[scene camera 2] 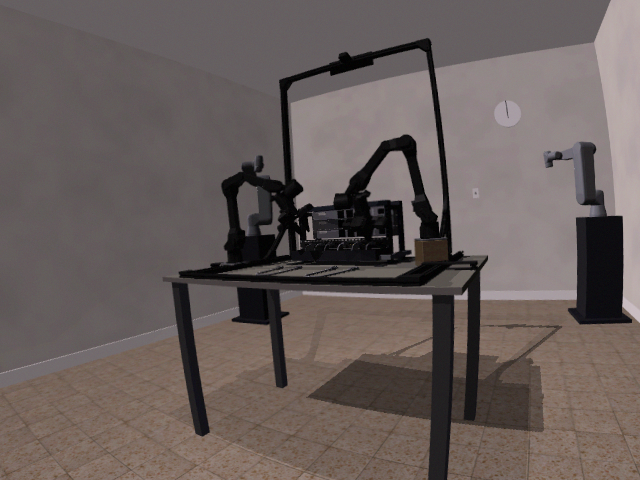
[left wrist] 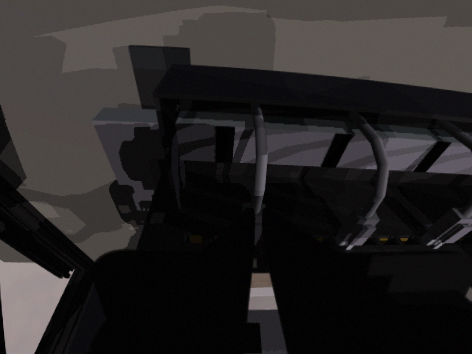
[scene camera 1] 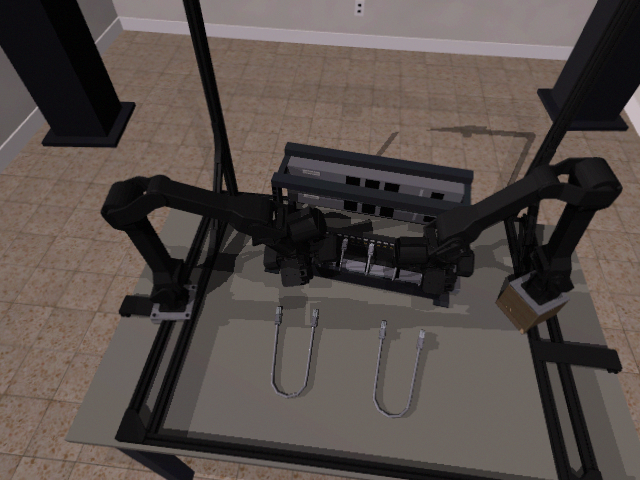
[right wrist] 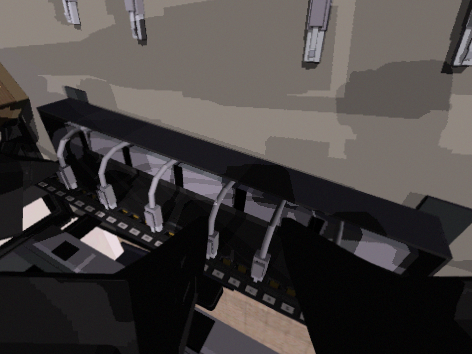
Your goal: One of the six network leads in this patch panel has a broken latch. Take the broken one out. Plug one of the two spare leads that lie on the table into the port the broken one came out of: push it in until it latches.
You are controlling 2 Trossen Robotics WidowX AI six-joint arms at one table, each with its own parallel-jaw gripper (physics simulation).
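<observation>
The patch panel holds several grey leads. My left gripper is shut, its tips at the end lead, whose plug they hide in the left wrist view; no grip on it shows. The neighbouring lead curves down beside it. My right gripper is open above the panel's other end; two plugged leads show between its fingers. Which latch is broken, I cannot tell. Two U-shaped spare leads lie on the table, plugs towards the panel.
A rack with grey units stands behind the panel. Black frame rails run round the table. A wooden block stands under the left arm's base. Both arms reach in over the panel from opposite sides.
</observation>
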